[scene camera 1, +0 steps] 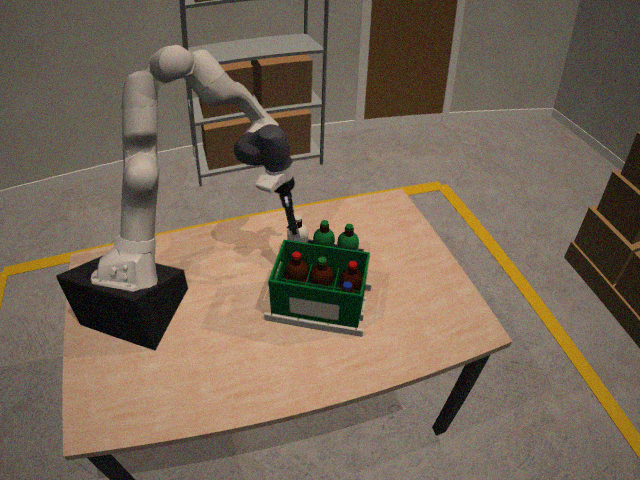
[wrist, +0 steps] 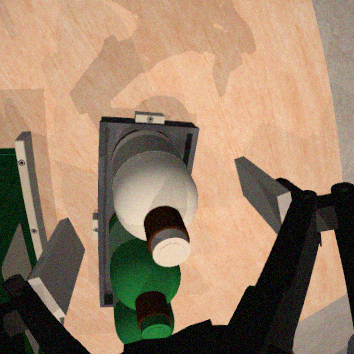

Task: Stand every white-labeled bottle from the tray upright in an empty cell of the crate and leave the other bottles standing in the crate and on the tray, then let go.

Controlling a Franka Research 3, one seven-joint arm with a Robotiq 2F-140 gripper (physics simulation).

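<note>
A white bottle (scene camera 1: 300, 235) (wrist: 150, 187) with a dark neck and white cap stands upright at one end of the dark grey tray (wrist: 103, 175). Two green bottles, one (scene camera 1: 324, 237) (wrist: 142, 272) beside it and another (scene camera 1: 348, 241) (wrist: 126, 322) farther along, stand in the same row. The green crate (scene camera 1: 280, 301) (wrist: 7, 200) is beside the tray and holds brown bottles (scene camera 1: 296, 269) (scene camera 1: 322, 274) (scene camera 1: 352, 277) with red and green caps, and a blue-capped bottle (scene camera 1: 347, 285). My gripper (scene camera 1: 293, 228) (wrist: 155, 206) is open and empty, pointing down close above the white bottle, one finger on each side. The crate's lower cells are hidden.
Grey rails (scene camera 1: 315, 324) (wrist: 26, 190) edge the crate's base. The crate's near wall rises between the crate's cells and the tray bottles. The black robot base (scene camera 1: 124, 315) stands at the left end of the wooden table (scene camera 1: 217, 382). A shelf unit (scene camera 1: 324, 103) stands behind the table.
</note>
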